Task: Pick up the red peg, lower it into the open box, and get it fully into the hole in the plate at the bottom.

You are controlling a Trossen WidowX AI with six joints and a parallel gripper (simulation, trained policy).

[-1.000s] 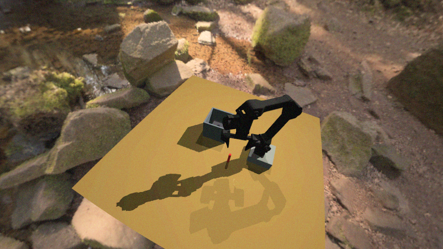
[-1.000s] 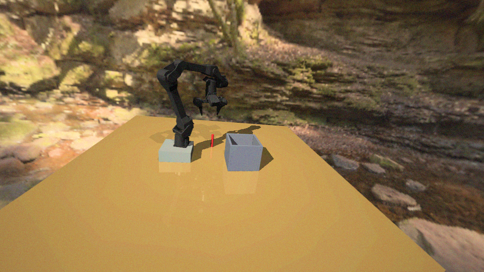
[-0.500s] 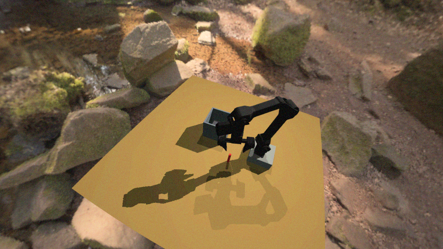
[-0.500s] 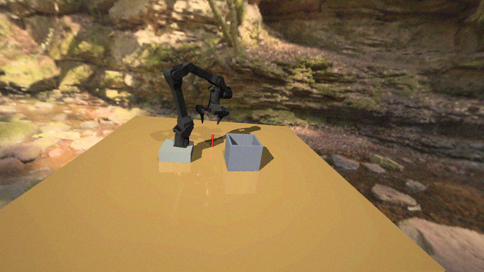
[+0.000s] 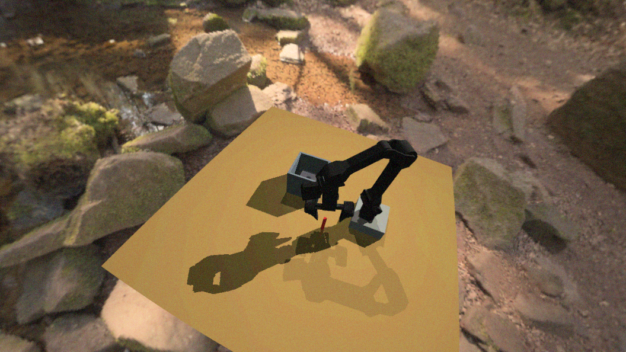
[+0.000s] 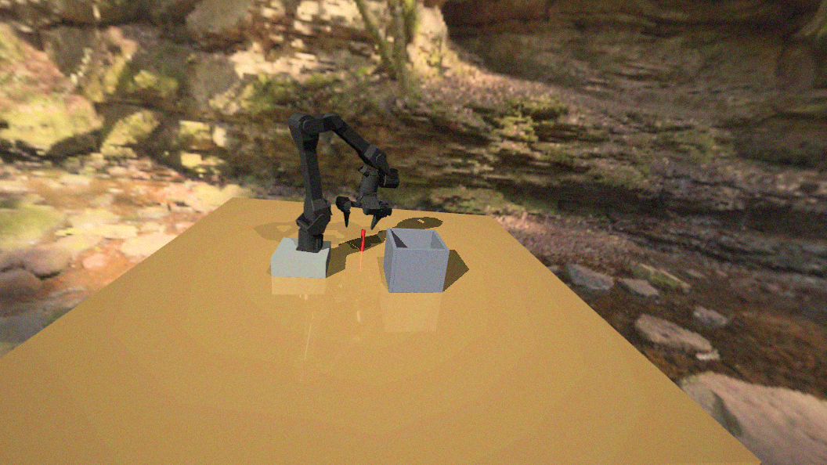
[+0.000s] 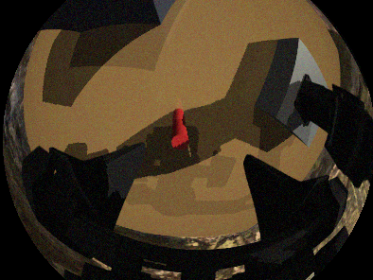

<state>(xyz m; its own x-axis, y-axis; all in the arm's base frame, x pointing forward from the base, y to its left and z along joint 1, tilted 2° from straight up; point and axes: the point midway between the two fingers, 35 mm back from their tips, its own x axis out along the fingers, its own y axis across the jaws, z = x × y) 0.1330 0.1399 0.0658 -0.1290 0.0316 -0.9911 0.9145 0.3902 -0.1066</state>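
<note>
The red peg lies 40 mm below my gripper tip and 20 mm ahead of it. From my gripper tip the other things lie so: plate 200 mm ahead, 170 mm to the right, 40 mm below.
</note>
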